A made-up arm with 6 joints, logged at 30 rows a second.
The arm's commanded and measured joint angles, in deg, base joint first. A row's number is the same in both.
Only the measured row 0 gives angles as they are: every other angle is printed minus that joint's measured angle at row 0.
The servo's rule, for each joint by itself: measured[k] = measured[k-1] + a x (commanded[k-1-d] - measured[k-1]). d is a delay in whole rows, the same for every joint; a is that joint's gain. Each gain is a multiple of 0.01, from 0.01 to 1. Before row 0 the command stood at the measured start. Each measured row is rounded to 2 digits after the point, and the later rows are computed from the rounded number. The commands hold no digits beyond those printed.
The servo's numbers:
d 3
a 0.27 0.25 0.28 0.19 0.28 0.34
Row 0, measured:
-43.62 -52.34 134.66 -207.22 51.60 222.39
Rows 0 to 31, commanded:
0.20 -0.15 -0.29 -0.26 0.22 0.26
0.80 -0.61 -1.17 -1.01 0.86 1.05
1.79 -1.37 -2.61 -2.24 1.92 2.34
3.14 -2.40 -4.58 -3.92 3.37 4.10
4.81 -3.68 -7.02 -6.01 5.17 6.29
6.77 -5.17 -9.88 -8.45 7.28 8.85
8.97 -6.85 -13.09 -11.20 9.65 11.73
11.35 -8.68 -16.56 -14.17 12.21 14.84
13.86 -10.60 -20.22 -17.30 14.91 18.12
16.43 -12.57 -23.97 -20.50 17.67 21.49
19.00 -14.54 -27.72 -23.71 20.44 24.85
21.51 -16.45 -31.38 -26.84 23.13 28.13
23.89 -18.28 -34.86 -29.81 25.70 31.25
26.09 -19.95 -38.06 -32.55 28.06 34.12
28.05 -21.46 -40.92 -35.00 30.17 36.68
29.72 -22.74 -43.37 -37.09 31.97 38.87
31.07 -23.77 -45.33 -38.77 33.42 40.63
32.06 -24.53 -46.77 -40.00 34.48 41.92
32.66 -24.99 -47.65 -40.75 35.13 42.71
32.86 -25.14 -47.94 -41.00 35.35 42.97
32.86 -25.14 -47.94 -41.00 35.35 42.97
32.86 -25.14 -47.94 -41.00 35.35 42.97
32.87 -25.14 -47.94 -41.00 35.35 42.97
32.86 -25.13 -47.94 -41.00 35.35 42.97
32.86 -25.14 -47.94 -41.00 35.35 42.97
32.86 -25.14 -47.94 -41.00 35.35 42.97
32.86 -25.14 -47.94 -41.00 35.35 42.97
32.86 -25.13 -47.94 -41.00 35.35 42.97
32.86 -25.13 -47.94 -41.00 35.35 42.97
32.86 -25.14 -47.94 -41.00 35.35 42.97
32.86 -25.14 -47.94 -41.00 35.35 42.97
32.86 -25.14 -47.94 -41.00 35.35 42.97
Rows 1 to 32, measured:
0.00 0.00 0.00 0.00 0.00 0.00
0.00 0.00 0.00 0.00 0.00 0.00
0.00 0.00 0.00 0.00 0.00 0.00
0.05 -0.04 -0.08 -0.05 0.06 0.09
0.25 -0.18 -0.39 -0.23 0.28 0.42
0.67 -0.48 -1.01 -0.61 0.74 1.07
1.34 -0.96 -2.01 -1.24 1.48 2.10
2.28 -1.64 -3.41 -2.15 2.51 3.52
3.49 -2.52 -5.22 -3.35 3.85 5.33
4.97 -3.60 -7.42 -4.84 5.47 7.51
6.69 -4.87 -9.98 -6.61 7.36 10.00
8.63 -6.30 -12.85 -8.64 9.47 12.76
10.74 -7.87 -15.96 -10.89 11.77 15.73
12.97 -9.54 -19.25 -13.33 14.20 18.83
15.28 -11.27 -22.65 -15.90 16.70 21.99
17.60 -13.02 -26.07 -18.54 19.22 25.14
19.89 -14.75 -29.43 -21.20 21.70 28.19
22.09 -16.43 -32.65 -23.82 24.07 31.08
24.15 -18.01 -35.65 -26.34 26.28 33.73
26.02 -19.45 -38.36 -28.70 28.28 36.08
27.65 -20.72 -40.71 -30.85 30.02 38.07
29.00 -21.79 -42.65 -32.73 31.45 39.65
30.04 -22.63 -44.13 -34.30 32.54 40.78
30.80 -23.26 -45.20 -35.57 33.33 41.52
31.36 -23.73 -45.97 -36.60 33.90 42.01
31.77 -24.08 -46.52 -37.44 34.31 42.34
32.06 -24.34 -46.92 -38.12 34.60 42.55
32.28 -24.54 -47.21 -38.67 34.81 42.69
32.44 -24.69 -47.41 -39.11 34.96 42.79
32.55 -24.80 -47.56 -39.47 35.07 42.85
32.63 -24.88 -47.67 -39.76 35.15 42.89
32.69 -24.94 -47.75 -40.00 35.21 42.92

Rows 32 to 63, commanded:
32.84 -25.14 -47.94 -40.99 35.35 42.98
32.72 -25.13 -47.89 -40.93 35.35 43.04
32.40 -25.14 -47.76 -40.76 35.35 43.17
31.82 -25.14 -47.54 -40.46 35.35 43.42
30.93 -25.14 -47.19 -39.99 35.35 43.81
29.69 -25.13 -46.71 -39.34 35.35 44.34
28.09 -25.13 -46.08 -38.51 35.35 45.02
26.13 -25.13 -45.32 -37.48 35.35 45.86
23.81 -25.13 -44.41 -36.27 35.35 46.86
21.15 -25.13 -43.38 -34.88 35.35 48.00
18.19 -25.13 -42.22 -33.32 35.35 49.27
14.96 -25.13 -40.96 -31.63 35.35 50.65
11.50 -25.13 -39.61 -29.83 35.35 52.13
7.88 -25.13 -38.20 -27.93 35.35 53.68
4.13 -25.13 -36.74 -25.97 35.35 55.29
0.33 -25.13 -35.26 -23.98 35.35 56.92
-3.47 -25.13 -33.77 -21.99 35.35 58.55
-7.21 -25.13 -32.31 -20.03 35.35 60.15
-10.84 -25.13 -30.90 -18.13 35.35 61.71
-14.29 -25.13 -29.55 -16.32 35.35 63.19
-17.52 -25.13 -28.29 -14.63 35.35 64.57
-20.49 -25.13 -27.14 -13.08 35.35 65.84
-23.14 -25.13 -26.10 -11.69 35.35 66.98
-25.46 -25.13 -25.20 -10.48 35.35 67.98
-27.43 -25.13 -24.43 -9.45 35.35 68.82
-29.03 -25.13 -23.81 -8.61 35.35 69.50
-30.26 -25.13 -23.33 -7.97 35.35 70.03
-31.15 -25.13 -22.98 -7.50 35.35 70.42
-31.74 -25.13 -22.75 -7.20 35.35 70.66
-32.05 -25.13 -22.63 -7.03 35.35 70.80
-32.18 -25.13 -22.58 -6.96 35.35 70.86
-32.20 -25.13 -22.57 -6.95 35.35 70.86
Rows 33 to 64, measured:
32.74 -24.99 -47.80 -40.19 35.25 42.94
32.77 -25.03 -47.84 -40.34 35.28 42.95
32.79 -25.06 -47.87 -40.47 35.30 42.96
32.80 -25.08 -47.89 -40.57 35.31 42.97
32.78 -25.09 -47.89 -40.64 35.32 42.99
32.68 -25.10 -47.85 -40.66 35.33 43.05
32.45 -25.11 -47.76 -40.62 35.34 43.18
32.04 -25.12 -47.60 -40.50 35.34 43.39
31.41 -25.12 -47.35 -40.28 35.34 43.71
30.51 -25.12 -46.99 -39.94 35.34 44.16
29.33 -25.12 -46.52 -39.47 35.34 44.74
27.84 -25.12 -45.93 -38.86 35.34 45.46
26.03 -25.12 -45.22 -38.10 35.34 46.32
23.91 -25.12 -44.38 -37.19 35.34 47.32
21.49 -25.12 -43.42 -36.13 35.34 48.45
18.79 -25.12 -42.35 -34.93 35.34 49.70
15.84 -25.12 -41.19 -33.60 35.34 51.05
12.68 -25.12 -39.94 -32.15 35.34 52.49
9.35 -25.12 -38.63 -30.60 35.34 54.00
5.89 -25.12 -37.27 -28.96 35.34 55.55
2.35 -25.12 -35.88 -27.26 35.34 57.11
-1.21 -25.12 -34.49 -25.53 35.34 58.67
-4.74 -25.12 -33.11 -23.78 35.34 60.21
-8.19 -25.12 -31.76 -22.04 35.34 61.69
-11.51 -25.12 -30.47 -20.34 35.34 63.10
-14.65 -25.12 -29.25 -18.70 35.34 64.42
-17.57 -25.12 -28.12 -17.14 35.34 65.63
-20.23 -25.12 -27.09 -15.68 35.34 66.71
-22.61 -25.12 -26.17 -14.34 35.34 67.66
-24.68 -25.12 -25.37 -13.13 35.34 68.47
-26.43 -25.12 -24.70 -12.06 35.34 69.13
-27.86 -25.12 -24.15 -11.14 35.34 69.65

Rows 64 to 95, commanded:
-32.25 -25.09 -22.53 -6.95 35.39 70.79
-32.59 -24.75 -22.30 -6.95 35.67 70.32
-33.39 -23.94 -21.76 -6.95 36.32 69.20
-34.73 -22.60 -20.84 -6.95 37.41 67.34
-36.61 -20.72 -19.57 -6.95 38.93 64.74
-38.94 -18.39 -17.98 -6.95 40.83 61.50
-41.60 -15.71 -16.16 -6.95 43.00 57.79
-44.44 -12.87 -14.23 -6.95 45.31 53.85
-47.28 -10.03 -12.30 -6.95 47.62 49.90
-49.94 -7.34 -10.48 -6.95 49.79 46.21
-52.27 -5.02 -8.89 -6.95 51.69 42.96
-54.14 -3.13 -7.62 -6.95 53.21 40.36
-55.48 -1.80 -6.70 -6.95 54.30 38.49
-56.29 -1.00 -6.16 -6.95 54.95 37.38
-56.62 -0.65 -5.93 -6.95 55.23 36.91
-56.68 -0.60 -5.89 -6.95 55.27 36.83
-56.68 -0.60 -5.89 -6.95 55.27 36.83
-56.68 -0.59 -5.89 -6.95 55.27 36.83
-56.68 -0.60 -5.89 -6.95 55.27 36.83
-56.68 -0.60 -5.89 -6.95 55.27 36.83
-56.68 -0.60 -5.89 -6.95 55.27 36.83
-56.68 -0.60 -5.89 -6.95 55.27 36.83
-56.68 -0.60 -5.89 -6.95 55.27 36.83
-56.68 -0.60 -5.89 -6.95 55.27 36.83
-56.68 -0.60 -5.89 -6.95 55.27 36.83
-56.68 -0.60 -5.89 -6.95 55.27 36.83
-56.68 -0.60 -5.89 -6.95 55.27 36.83
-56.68 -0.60 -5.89 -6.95 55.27 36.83
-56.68 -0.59 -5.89 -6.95 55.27 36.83
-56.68 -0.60 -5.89 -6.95 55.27 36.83
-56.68 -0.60 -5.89 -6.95 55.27 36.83
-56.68 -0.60 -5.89 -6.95 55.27 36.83
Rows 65 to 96, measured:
-28.99 -25.12 -23.72 -10.36 35.34 70.04
-29.85 -25.12 -23.40 -9.71 35.34 70.32
-30.48 -25.12 -23.17 -9.19 35.34 70.50
-30.96 -25.11 -22.99 -8.76 35.35 70.60
-31.40 -25.02 -22.80 -8.42 35.44 70.50
-31.94 -24.75 -22.51 -8.14 35.69 70.06
-32.69 -24.21 -22.04 -7.91 36.17 69.14
-33.75 -23.34 -21.35 -7.73 36.94 67.64
-35.15 -22.10 -20.41 -7.58 38.03 65.55
-36.89 -20.50 -19.22 -7.46 39.42 62.91
-38.93 -18.59 -17.82 -7.36 41.07 59.83
-41.18 -16.45 -16.27 -7.28 42.90 56.45
-43.55 -14.17 -14.65 -7.22 44.83 52.97
-45.90 -11.88 -13.04 -7.17 46.75 49.57
-48.12 -9.69 -11.52 -7.13 48.56 46.44
-50.11 -7.72 -10.17 -7.10 50.17 43.74
-51.78 -6.04 -9.05 -7.07 51.51 41.58
-53.09 -4.69 -8.18 -7.05 52.55 39.99
-54.06 -3.67 -7.54 -7.03 53.31 38.92
-54.77 -2.90 -7.08 -7.01 53.86 38.21
-55.29 -2.32 -6.75 -7.00 54.25 37.74
-55.67 -1.89 -6.51 -6.99 54.54 37.43
-55.94 -1.57 -6.34 -6.98 54.74 37.23
-56.14 -1.33 -6.21 -6.97 54.89 37.09
-56.29 -1.15 -6.12 -6.97 55.00 37.00
-56.40 -1.01 -6.06 -6.97 55.08 36.94
-56.48 -0.91 -6.01 -6.97 55.13 36.90
-56.53 -0.83 -5.98 -6.97 55.17 36.88
-56.57 -0.77 -5.95 -6.97 55.20 36.86
-56.60 -0.73 -5.93 -6.97 55.22 36.85
-56.62 -0.70 -5.92 -6.97 55.23 36.84
-56.64 -0.67 -5.91 -6.97 55.24 36.84

